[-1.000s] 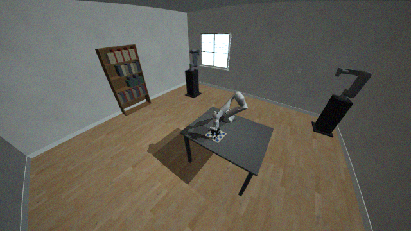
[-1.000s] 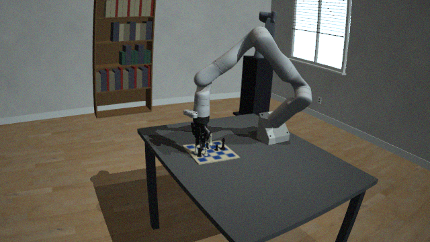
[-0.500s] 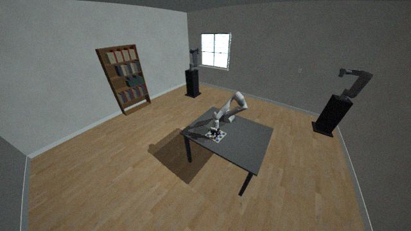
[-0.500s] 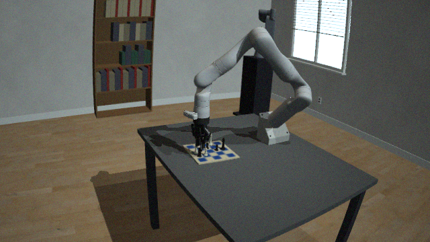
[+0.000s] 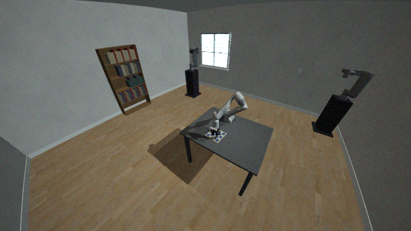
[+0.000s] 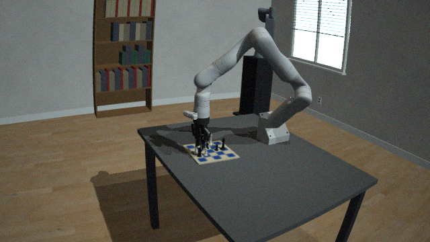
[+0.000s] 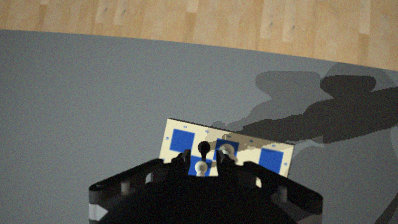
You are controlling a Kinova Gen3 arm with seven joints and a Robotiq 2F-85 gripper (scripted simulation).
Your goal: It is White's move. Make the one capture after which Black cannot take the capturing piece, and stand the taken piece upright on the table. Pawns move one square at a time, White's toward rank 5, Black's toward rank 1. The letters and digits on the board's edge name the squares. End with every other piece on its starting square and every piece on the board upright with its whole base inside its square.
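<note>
Now: hand 8 cm past the blue-and-cream chessboard, 3 cm to the left of it and 7 cm above it. Round my hand: tall white piece: 12 cm behind, 10 cm to the right, 3 cm below.
</note>
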